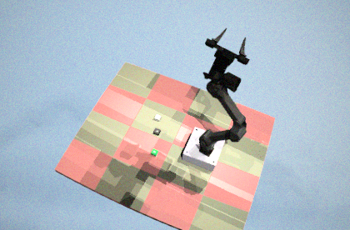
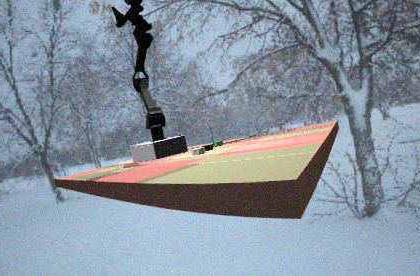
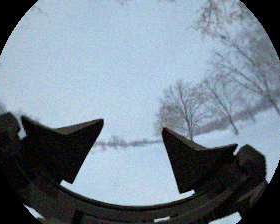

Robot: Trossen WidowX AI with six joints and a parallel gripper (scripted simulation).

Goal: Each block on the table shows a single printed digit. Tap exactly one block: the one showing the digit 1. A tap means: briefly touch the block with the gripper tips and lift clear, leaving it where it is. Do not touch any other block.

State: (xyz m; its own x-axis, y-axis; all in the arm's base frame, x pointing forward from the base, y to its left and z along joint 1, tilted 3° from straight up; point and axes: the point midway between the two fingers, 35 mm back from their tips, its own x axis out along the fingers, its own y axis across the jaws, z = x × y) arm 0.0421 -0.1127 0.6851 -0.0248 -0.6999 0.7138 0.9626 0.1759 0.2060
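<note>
The black block lies 770 mm below my gripper tip, 230 mm ahead of it and 180 mm to the left of it. Round my gripper tip: white block (770 mm below, 290 mm ahead, 100 mm to the left); green block (770 mm below, 300 mm to the left, 170 mm ahead).
</note>
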